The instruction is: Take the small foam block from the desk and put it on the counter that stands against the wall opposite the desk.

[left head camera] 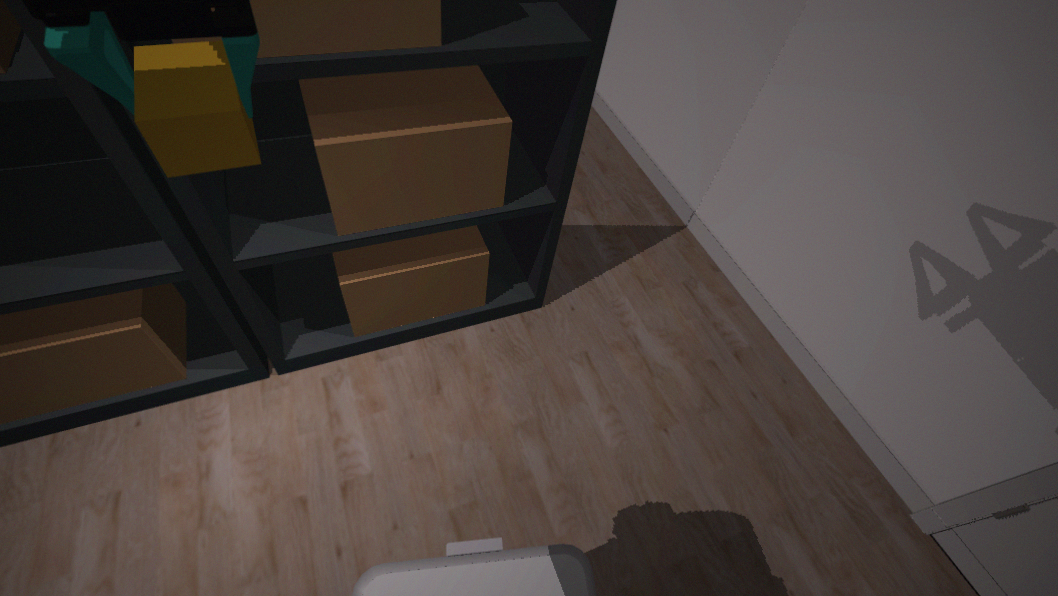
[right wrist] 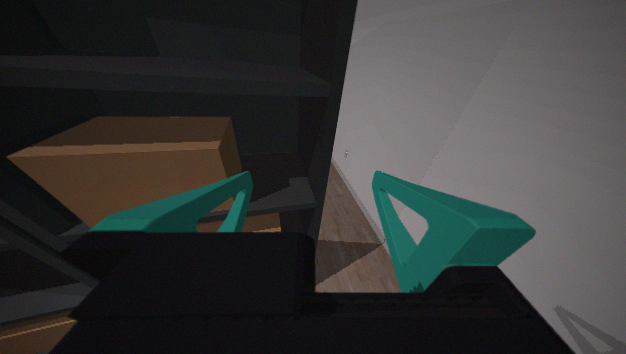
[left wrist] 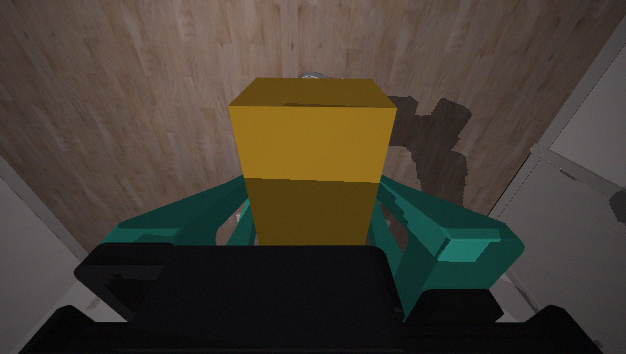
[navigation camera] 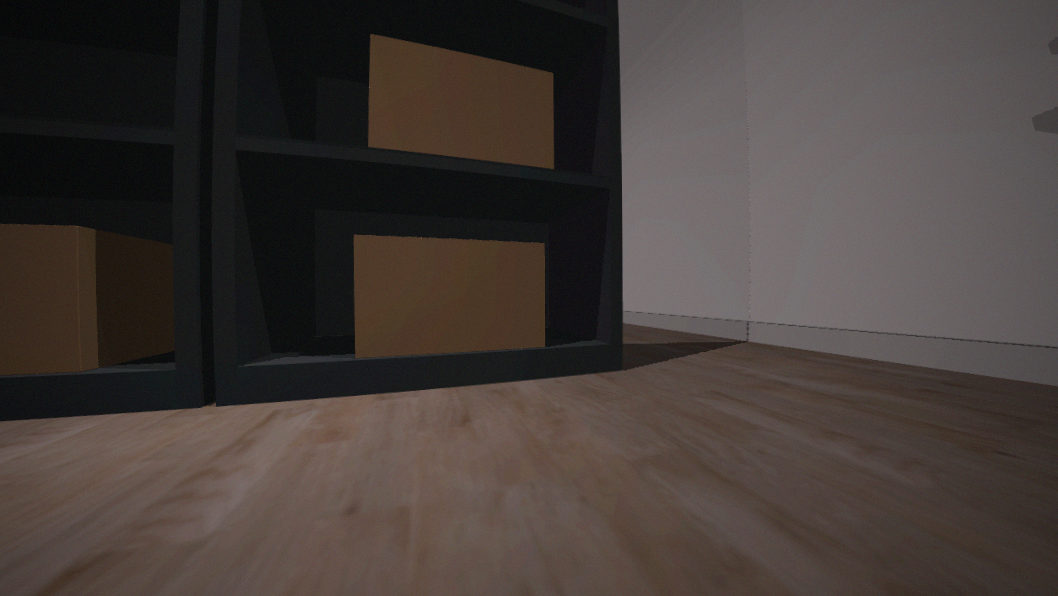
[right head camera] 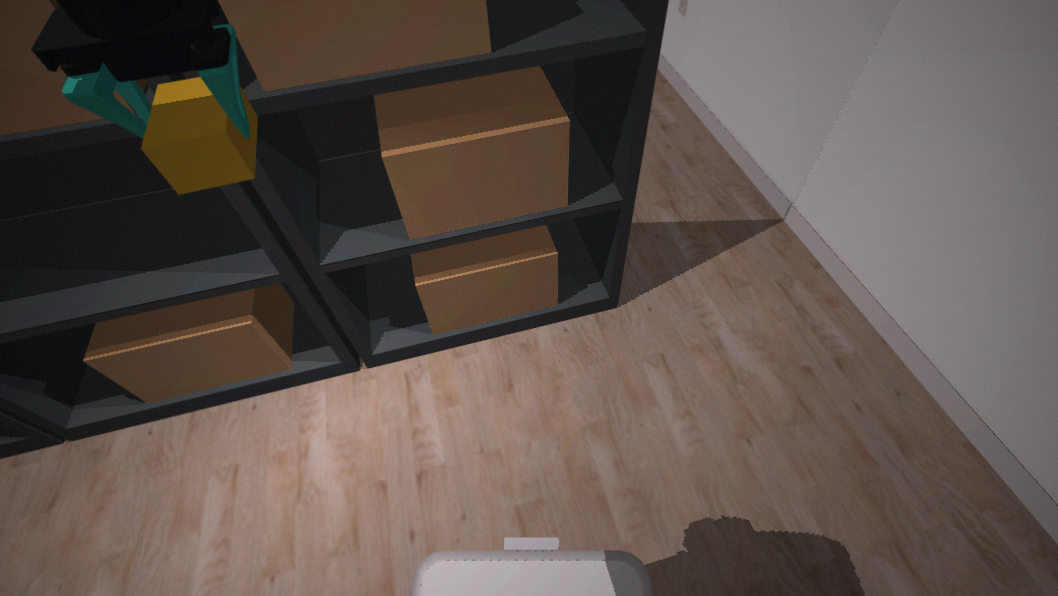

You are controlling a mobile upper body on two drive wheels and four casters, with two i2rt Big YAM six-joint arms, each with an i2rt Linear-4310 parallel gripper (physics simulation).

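Places are measured from the left arm's base along level axes (x ahead, y left, z up), in metres.
Where they show: left gripper, fingertip midpoint: (left head camera: 202,118) (left wrist: 312,176) (right head camera: 209,141); right gripper, fingertip midpoint: (right wrist: 312,177).
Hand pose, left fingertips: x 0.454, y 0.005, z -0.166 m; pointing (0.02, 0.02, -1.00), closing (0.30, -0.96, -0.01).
Each offset is from my left fingertips to the centre of the thing. "pt": to the spot under its first point.
The small yellow foam block @[dx +0.006, dy +0.002, dz +0.006 m] (left head camera: 193,118) (right head camera: 199,144) (left wrist: 312,145) is between the teal fingers of my left gripper (left wrist: 312,176), which is shut on it and holds it up in the air. In both head views the block hangs at the upper left, in front of the dark shelves. Its lower part is hidden behind the black gripper body in the left wrist view. My right gripper (right wrist: 312,177) is open, with its fingers wide apart in front of the shelf unit's edge and the white wall. The desk and the counter cannot be made out in these views.
A dark shelf unit (left head camera: 259,368) (right head camera: 362,359) (right wrist: 327,125) (navigation camera: 614,222) holding cardboard boxes @[pt dx +0.627, dy -0.126, dz -0.565 m] (left head camera: 422,177) (right head camera: 484,173) (navigation camera: 450,296) stands ahead. A white wall (left head camera: 836,185) (right head camera: 940,222) (navigation camera: 888,185) runs along the right. A door frame (left head camera: 984,492) shows at the lower right of the left head view.
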